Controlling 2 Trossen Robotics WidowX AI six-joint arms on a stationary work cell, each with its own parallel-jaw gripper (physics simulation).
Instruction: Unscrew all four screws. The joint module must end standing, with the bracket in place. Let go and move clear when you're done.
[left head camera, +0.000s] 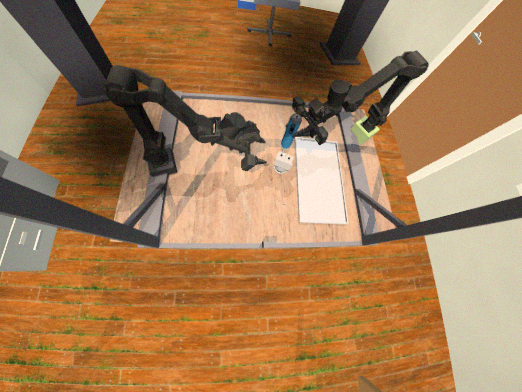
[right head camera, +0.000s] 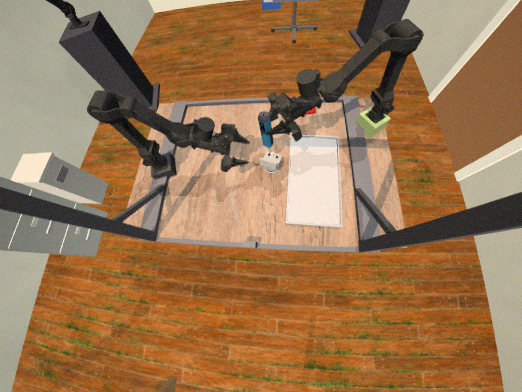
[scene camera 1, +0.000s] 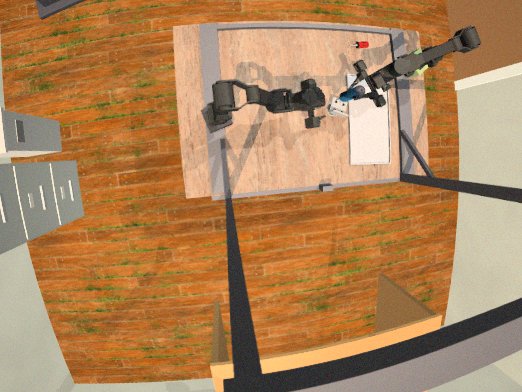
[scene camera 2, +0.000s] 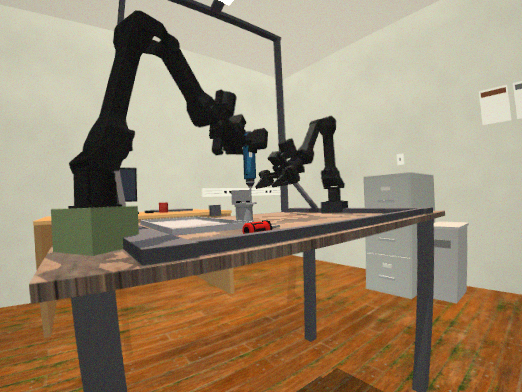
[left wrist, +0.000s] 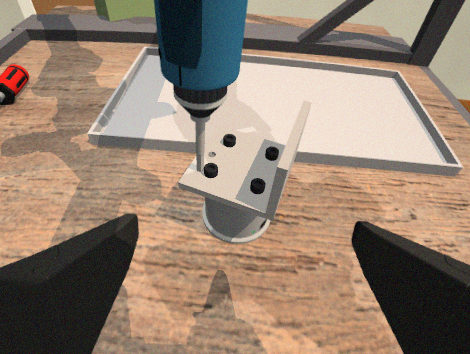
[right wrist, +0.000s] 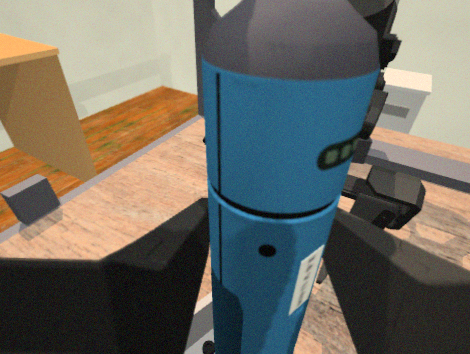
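Where they show: left gripper, fingertip midpoint: (left head camera: 265, 152) (right head camera: 249, 152) (scene camera 2: 263, 187) (left wrist: 248, 228); right gripper, fingertip midpoint: (left head camera: 288, 131) (right head camera: 262, 130) (scene camera 1: 350, 95) (scene camera 2: 250, 152) (right wrist: 264, 211); left arm's base at its link origin: (left head camera: 159, 159) (right head camera: 160, 164) (scene camera 1: 216, 116) (scene camera 2: 334, 201); right arm's base at its link origin: (left head camera: 367, 126) (right head camera: 375, 116) (scene camera 2: 95, 207).
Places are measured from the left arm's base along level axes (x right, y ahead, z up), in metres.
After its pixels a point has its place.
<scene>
The joint module (scene camera 2: 244, 213) {x 0.135, y 0.515, z -0.021 m} (left wrist: 231, 220) {x 0.139, y 0.468, z -0.020 m} stands upright with the pale bracket (left head camera: 283, 161) {x 0.177, y 0.470, z 0.057 m} (scene camera 2: 241, 196) {x 0.176, y 0.476, z 0.036 m} (left wrist: 232, 162) {x 0.146, y 0.497, z 0.014 m} on top. In the left wrist view black screw heads (left wrist: 229, 140) {x 0.149, y 0.514, z 0.020 m} (left wrist: 272, 153) {x 0.176, y 0.493, z 0.021 m} (left wrist: 257, 186) {x 0.154, y 0.465, z 0.021 m} sit on the bracket, and the bit of the blue driver (left head camera: 288, 136) {x 0.139, y 0.476, z 0.170 m} (right head camera: 266, 132) (scene camera 2: 249, 162) {x 0.113, y 0.507, z 0.145 m} (left wrist: 202, 45) {x 0.120, y 0.472, z 0.115 m} comes down just left of another screw head (left wrist: 211, 170) {x 0.128, y 0.490, z 0.017 m}. Whether it touches is unclear. My right gripper (right wrist: 264, 211) {x 0.127, y 0.478, z 0.183 m} is shut on the upright blue driver. My left gripper (left head camera: 264, 151) {x 0.124, y 0.412, z 0.067 m} (right head camera: 248, 152) {x 0.124, y 0.412, z 0.067 m} (left wrist: 248, 228) {x 0.124, y 0.412, z 0.067 m} is open and empty, beside the module.
A white tray (left head camera: 322, 195) {x 0.337, y 0.627, z -0.048 m} (left wrist: 350, 120) {x 0.340, y 0.590, z -0.048 m} lies right of the module in the left head camera. A red screwdriver (scene camera 1: 363, 44) {x -0.083, y 0.759, z -0.024 m} (scene camera 2: 257, 227) {x -0.098, y 0.776, z -0.032 m} (left wrist: 14, 80) {x -0.076, y 0.753, z -0.029 m} lies near the table's far edge. A green block (left head camera: 364, 132) {x 0.110, y 0.965, z 0.017 m} (scene camera 2: 95, 227) {x 0.019, y 1.031, z -0.010 m} is under the right arm's base.
</scene>
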